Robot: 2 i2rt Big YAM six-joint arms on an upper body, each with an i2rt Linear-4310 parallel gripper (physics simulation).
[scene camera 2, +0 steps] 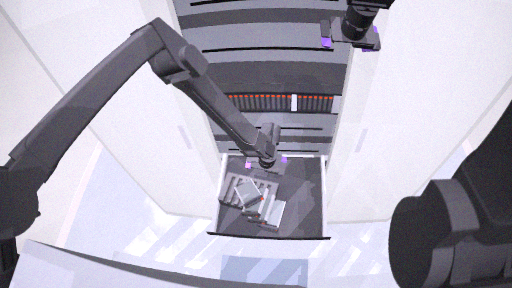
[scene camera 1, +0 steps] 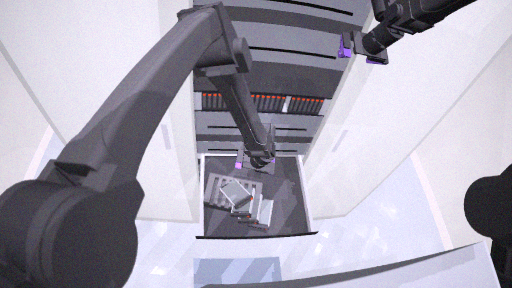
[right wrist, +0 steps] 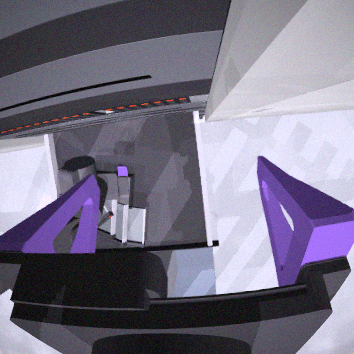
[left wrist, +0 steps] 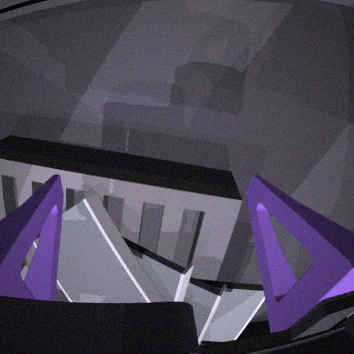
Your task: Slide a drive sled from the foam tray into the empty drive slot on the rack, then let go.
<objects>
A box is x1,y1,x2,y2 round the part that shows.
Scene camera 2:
right gripper: [320,14,380,51]
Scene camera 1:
right gripper: [338,28,388,64]
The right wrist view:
right gripper: [0,155,353,353]
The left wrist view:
left gripper: [0,174,353,353]
ribbed foam tray: [0,135,241,289]
</objects>
